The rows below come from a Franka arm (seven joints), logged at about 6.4 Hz.
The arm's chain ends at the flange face. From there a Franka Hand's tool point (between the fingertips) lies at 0.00 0.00 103.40 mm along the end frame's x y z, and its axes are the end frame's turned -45 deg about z.
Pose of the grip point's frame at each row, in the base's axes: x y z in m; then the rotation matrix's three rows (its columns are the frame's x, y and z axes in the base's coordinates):
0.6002 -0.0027 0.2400; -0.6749 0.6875 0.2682; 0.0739 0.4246 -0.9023; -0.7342 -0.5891 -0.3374
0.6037 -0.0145 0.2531; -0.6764 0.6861 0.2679; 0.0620 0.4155 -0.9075; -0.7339 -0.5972 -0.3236
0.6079 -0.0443 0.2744; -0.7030 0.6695 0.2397; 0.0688 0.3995 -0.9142; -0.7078 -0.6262 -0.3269
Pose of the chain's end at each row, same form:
0.5725 0.0906 0.2749; 0.0089 0.9634 0.2682; 0.3525 0.2480 -0.9023; -0.9357 0.1026 -0.3374
0.5760 0.0793 0.2866; 0.0069 0.9634 0.2679; 0.3376 0.2500 -0.9075; -0.9412 0.0967 -0.3236
0.5831 0.0502 0.3082; -0.0237 0.9705 0.2397; 0.3311 0.2338 -0.9142; -0.9433 0.0577 -0.3269

